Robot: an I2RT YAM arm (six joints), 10 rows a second.
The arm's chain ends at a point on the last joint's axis. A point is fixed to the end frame.
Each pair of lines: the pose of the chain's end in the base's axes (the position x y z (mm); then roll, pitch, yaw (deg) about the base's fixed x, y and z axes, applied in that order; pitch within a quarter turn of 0, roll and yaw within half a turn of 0), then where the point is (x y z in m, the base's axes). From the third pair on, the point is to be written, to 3 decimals.
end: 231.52 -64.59 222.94 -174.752 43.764 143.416
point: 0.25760 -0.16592 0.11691
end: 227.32 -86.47 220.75 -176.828 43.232 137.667
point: 0.24682 -0.18671 0.11229
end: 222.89 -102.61 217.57 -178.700 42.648 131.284
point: 0.235 -0.202 0.107
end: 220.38 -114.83 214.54 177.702 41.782 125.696
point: 0.230 -0.210 0.100
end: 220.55 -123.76 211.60 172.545 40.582 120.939
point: 0.233 -0.213 0.093
